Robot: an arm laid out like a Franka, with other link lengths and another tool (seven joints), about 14 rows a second.
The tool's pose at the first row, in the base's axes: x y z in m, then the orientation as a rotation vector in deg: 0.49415 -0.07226 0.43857 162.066 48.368 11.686
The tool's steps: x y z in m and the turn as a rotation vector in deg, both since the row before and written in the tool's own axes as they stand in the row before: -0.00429 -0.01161 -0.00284 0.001 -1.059 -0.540; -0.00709 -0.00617 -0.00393 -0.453 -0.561 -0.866; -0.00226 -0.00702 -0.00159 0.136 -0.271 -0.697; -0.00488 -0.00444 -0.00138 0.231 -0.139 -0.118; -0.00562 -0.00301 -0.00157 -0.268 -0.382 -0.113; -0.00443 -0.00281 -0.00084 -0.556 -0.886 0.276; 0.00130 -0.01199 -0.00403 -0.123 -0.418 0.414; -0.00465 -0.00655 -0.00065 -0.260 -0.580 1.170; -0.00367 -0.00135 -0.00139 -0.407 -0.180 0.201; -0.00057 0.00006 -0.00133 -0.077 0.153 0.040; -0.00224 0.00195 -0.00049 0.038 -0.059 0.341; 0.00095 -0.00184 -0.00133 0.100 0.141 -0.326; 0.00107 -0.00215 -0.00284 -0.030 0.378 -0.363; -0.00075 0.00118 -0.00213 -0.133 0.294 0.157; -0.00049 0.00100 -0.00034 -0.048 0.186 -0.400
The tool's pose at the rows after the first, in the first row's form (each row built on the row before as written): 0.48394 -0.06471 0.43853 161.659 48.901 10.097; 0.47411 -0.06306 0.44063 160.740 49.838 9.347; 0.46815 -0.05843 0.44052 160.485 50.789 8.805; 0.46148 -0.05748 0.44070 160.617 50.996 8.498; 0.45498 -0.05809 0.44138 160.249 50.981 8.050; 0.44967 -0.05828 0.44145 159.712 50.222 7.071; 0.44349 -0.04723 0.44263 159.717 49.514 6.601; 0.43597 -0.04449 0.44170 159.905 47.682 6.083; 0.43200 -0.04513 0.44271 159.584 47.247 6.022; 0.43137 -0.04522 0.44401 159.556 47.207 6.273; 0.43045 -0.04793 0.44495 159.731 46.731 6.235; 0.43011 -0.04564 0.44580 159.705 47.244 6.339; 0.42948 -0.04274 0.44804 159.579 47.827 6.819; 0.42918 -0.04369 0.45038 159.575 47.641 7.309; 0.42925 -0.04470 0.45095 159.379 48.224 7.520
